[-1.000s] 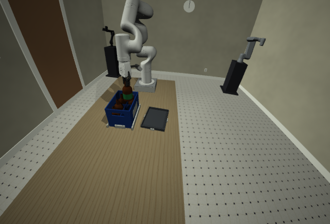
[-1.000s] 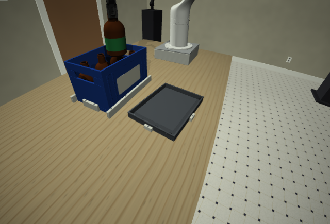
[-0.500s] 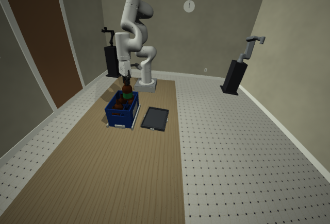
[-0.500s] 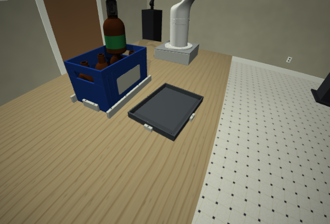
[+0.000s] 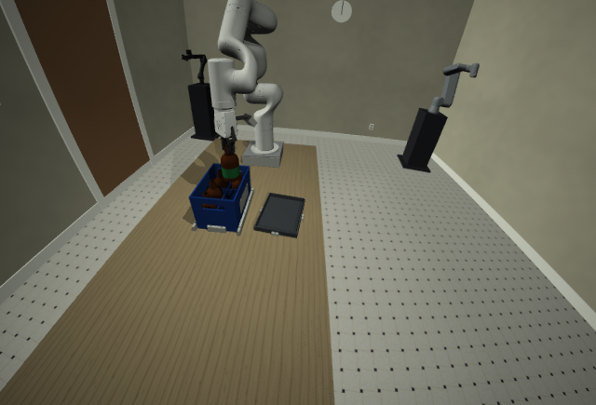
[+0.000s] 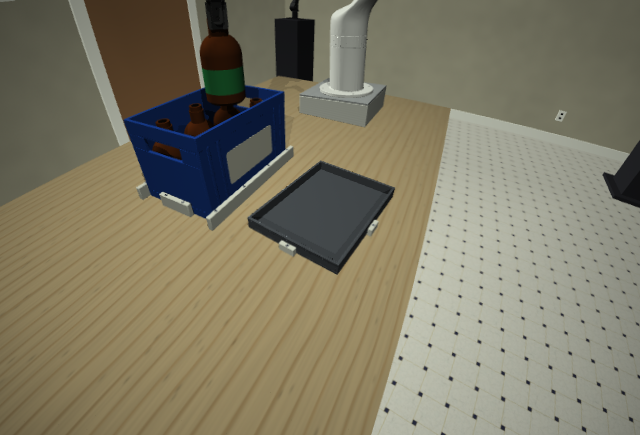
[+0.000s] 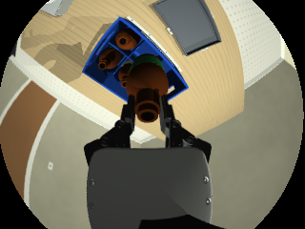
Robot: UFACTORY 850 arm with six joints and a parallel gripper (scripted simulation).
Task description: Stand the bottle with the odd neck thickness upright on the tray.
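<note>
My hand is 7 cm above the bottle. Also, from my hand: dark grey tray 3 cm behind, 22 cm to the left, 32 cm below; then blue crate 1 cm ahead, 4 cm to the right, 25 cm below.
</note>
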